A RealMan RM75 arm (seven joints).
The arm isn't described. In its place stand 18 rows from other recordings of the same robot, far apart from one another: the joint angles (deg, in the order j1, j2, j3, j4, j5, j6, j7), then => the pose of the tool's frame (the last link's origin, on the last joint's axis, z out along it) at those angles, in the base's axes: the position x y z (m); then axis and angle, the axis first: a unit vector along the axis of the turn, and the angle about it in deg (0 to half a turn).
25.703 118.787 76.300 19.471 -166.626 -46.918 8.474 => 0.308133 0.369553 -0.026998 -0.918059 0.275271 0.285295 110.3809
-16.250 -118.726 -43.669 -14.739 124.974 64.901 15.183 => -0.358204 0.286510 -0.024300 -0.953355 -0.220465 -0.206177 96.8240
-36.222 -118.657 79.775 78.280 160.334 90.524 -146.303 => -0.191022 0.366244 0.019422 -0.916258 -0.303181 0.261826 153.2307
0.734 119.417 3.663 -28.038 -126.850 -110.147 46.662 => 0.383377 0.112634 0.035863 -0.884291 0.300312 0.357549 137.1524
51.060 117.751 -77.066 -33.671 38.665 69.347 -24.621 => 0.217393 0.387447 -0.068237 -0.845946 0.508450 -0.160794 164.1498
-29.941 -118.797 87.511 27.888 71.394 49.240 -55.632 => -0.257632 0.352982 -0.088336 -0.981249 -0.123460 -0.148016 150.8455
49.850 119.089 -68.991 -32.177 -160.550 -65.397 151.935 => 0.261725 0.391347 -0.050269 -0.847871 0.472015 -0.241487 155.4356
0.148 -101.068 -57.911 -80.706 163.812 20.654 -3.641 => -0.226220 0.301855 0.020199 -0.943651 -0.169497 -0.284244 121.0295
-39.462 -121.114 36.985 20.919 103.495 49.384 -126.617 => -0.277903 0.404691 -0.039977 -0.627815 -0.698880 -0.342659 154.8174
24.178 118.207 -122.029 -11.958 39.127 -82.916 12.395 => 0.290217 0.327354 0.019670 -0.815874 0.181832 0.548896 104.8434
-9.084 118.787 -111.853 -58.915 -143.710 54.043 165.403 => 0.308871 0.259320 0.040735 -0.838671 0.332144 0.431637 86.2974
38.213 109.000 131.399 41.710 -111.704 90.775 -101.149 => 0.222400 0.381897 0.061872 -0.984064 0.069485 0.163679 165.1604
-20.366 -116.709 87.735 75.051 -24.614 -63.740 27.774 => -0.267598 0.351187 0.002978 -0.908425 -0.378733 0.176992 141.9118
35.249 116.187 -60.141 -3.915 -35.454 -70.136 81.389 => 0.283251 0.383723 0.012786 -0.615383 0.525497 0.587501 146.2356
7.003 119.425 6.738 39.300 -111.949 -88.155 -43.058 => 0.238387 0.183842 -0.090087 -0.933495 0.014056 0.358315 103.0862
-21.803 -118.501 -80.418 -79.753 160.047 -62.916 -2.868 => -0.219359 0.345124 -0.036081 -0.860062 -0.497779 0.111848 139.5253
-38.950 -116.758 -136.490 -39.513 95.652 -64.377 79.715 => -0.210006 0.434880 0.053374 -0.859391 -0.355139 -0.367864 147.4378
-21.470 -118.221 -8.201 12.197 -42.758 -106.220 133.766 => -0.304558 0.229335 -0.012627 -0.867355 -0.204407 -0.453776 154.6699
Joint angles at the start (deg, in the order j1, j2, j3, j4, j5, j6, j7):
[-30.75 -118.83 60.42 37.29 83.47 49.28 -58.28]
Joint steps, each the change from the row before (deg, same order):
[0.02 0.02 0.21 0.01 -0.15 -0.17 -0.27]
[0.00 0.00 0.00 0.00 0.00 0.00 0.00]
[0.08 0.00 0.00 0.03 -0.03 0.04 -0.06]
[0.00 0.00 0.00 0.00 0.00 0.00 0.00]
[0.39 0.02 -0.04 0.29 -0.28 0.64 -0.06]
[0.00 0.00 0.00 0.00 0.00 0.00 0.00]
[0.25 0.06 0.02 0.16 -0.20 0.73 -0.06]
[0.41 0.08 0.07 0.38 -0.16 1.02 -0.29]
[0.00 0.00 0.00 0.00 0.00 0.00 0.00]
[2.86 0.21 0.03 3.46 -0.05 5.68 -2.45]
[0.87 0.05 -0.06 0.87 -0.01 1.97 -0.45]
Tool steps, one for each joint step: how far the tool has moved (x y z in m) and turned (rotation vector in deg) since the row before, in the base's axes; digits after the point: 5 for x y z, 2 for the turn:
[-0.00001 0.00010 -0.00017 -0.04 -0.16 0.21]
[0.00000 0.00000 0.00000 0.00 0.00 0.00]
[-0.00036 -0.00032 0.00011 0.00 -0.08 0.07]
[0.00000 0.00000 0.00000 0.00 0.00 0.00]
[-0.00032 -0.00168 0.00109 -0.03 -0.48 -0.20]
[0.00000 0.00000 0.00000 0.00 0.00 0.00]
[0.00027 -0.00147 0.00056 -0.22 -0.41 -0.35]
[0.00045 -0.00218 0.00099 -0.36 -0.58 -0.46]
[0.00000 0.00000 0.00000 0.00 0.00 0.00]
[0.00249 -0.01373 0.00827 -1.77 -2.99 -2.46]
[0.00051 -0.00511 0.00187 -0.70 -0.80 -0.94]

